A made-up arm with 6 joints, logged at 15 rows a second.
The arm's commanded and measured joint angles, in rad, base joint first. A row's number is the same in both.
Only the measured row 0 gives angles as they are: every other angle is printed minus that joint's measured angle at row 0.
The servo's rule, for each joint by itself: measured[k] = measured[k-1] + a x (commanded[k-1-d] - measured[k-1]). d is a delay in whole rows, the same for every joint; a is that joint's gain. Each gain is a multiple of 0.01, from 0.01 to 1. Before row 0 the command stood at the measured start. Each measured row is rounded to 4 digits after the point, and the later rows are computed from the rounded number. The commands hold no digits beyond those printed.
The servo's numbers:
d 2
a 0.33 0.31 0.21 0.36 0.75 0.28
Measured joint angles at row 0:
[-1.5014 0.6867 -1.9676 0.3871 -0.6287 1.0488]
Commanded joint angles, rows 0 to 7:
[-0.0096 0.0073 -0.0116 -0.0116 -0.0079 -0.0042]
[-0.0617 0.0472 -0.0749 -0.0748 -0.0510 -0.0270]
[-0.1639 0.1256 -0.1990 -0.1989 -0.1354 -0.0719]
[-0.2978 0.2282 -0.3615 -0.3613 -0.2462 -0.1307]
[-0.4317 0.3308 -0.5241 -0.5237 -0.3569 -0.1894]
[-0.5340 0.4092 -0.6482 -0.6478 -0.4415 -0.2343]
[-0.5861 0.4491 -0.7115 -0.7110 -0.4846 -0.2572]
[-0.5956 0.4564 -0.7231 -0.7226 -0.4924 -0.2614]
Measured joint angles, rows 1 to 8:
[0.0000 0.0000 0.0000 0.0000 0.0000 0.0000]
[0.0000 0.0000 0.0000 0.0000 0.0000 0.0000]
[-0.0032 0.0023 -0.0024 -0.0042 -0.0059 -0.0012]
[-0.0225 0.0162 -0.0176 -0.0296 -0.0397 -0.0084]
[-0.0692 0.0501 -0.0557 -0.0905 -0.1115 -0.0262]
[-0.1446 0.1053 -0.1199 -0.1880 -0.2125 -0.0555]
[-0.2393 0.1752 -0.2048 -0.3089 -0.3208 -0.0930]
[-0.3366 0.2477 -0.2979 -0.4309 -0.4113 -0.1326]

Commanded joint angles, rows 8 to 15:
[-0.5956 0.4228 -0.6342 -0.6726 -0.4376 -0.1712]
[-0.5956 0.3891 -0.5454 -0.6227 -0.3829 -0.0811]
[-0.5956 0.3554 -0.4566 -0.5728 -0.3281 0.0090]
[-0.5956 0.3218 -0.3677 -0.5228 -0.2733 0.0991]
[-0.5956 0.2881 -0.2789 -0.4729 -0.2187 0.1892]
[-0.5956 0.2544 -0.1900 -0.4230 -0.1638 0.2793]
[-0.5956 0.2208 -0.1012 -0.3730 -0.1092 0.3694]
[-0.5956 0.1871 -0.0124 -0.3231 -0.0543 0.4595]
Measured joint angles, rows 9 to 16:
[-0.4189 0.3101 -0.3848 -0.5317 -0.4663 -0.1675]
[-0.4772 0.3555 -0.4558 -0.6004 -0.4859 -0.1938]
[-0.5163 0.3764 -0.4933 -0.6264 -0.4497 -0.1875]
[-0.5425 0.3803 -0.5042 -0.6251 -0.3996 -0.1577]
[-0.5600 0.3726 -0.4942 -0.6063 -0.3460 -0.1110]
[-0.5717 0.3569 -0.4676 -0.5762 -0.2915 -0.0522]
[-0.5796 0.3356 -0.4280 -0.5390 -0.2369 0.0154]
[-0.5849 0.3104 -0.3780 -0.4972 -0.1821 0.0893]

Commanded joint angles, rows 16 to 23:
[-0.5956 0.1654 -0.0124 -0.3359 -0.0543 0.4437]
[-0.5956 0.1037 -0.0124 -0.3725 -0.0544 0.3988]
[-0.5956 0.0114 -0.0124 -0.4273 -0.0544 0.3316]
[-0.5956 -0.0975 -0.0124 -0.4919 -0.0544 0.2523]
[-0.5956 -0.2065 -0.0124 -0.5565 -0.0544 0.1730]
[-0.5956 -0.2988 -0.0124 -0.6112 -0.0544 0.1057]
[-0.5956 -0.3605 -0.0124 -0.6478 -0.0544 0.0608]
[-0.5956 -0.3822 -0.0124 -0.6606 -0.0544 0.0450]
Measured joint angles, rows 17 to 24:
[-0.5884 0.2826 -0.3199 -0.4525 -0.1274 0.1677]
[-0.5908 0.2530 -0.2553 -0.4059 -0.0726 0.2494]
[-0.5924 0.2258 -0.2043 -0.3807 -0.0589 0.3038]
[-0.5935 0.1879 -0.1640 -0.3777 -0.0555 0.3304]
[-0.5942 0.1332 -0.1322 -0.3956 -0.0547 0.3307]
[-0.5947 0.0617 -0.1070 -0.4303 -0.0545 0.3087]
[-0.5950 -0.0214 -0.0871 -0.4757 -0.0544 0.2707]
[-0.5952 -0.1074 -0.0714 -0.5245 -0.0544 0.2245]

